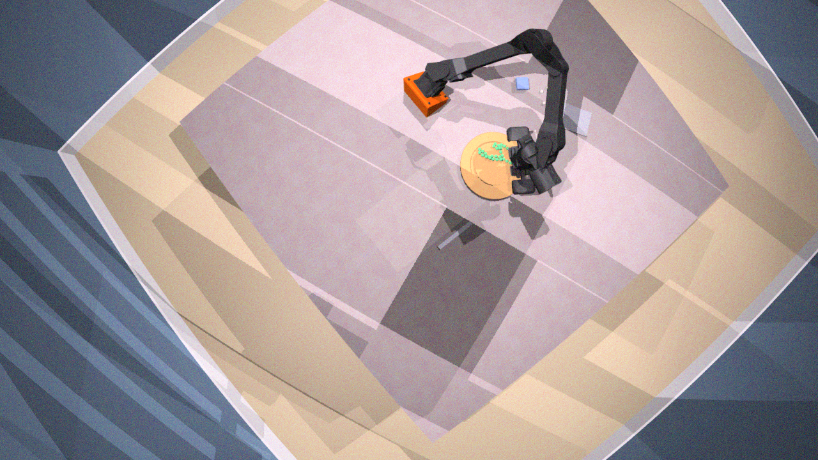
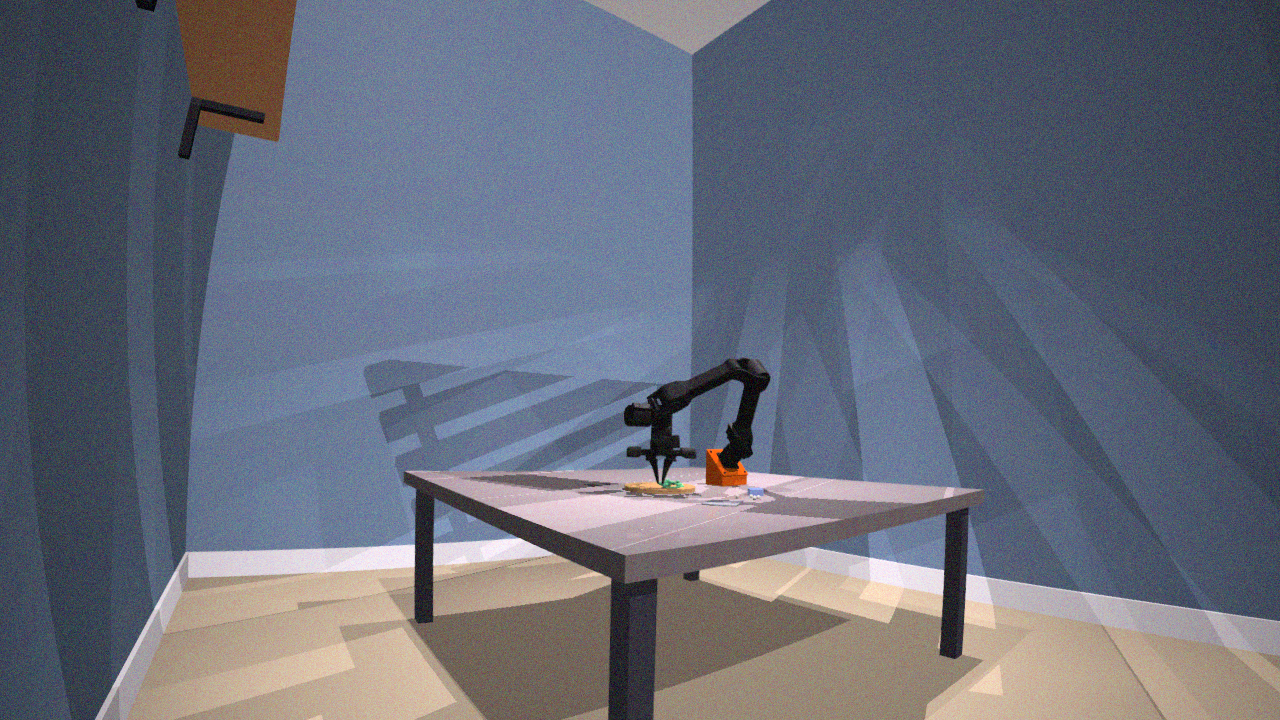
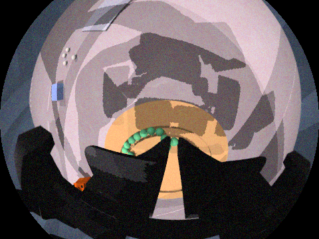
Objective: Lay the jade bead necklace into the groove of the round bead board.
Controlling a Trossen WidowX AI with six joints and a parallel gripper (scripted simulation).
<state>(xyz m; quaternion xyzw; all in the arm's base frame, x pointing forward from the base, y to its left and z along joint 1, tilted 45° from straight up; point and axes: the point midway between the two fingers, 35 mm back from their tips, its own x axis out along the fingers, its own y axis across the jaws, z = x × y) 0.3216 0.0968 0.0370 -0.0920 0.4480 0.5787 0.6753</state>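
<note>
The round tan bead board is 50 mm to the right of my gripper tip, 30 mm behind it and 10 mm below it. From my gripper tip the other things lie so: white strip (260 mm to the right, 70 mm ahead, 20 mm below); pale square sheet (250 mm to the left, 20 mm below, 10 mm behind); blue cube (190 mm behind, 180 mm to the left, 10 mm below).
</note>
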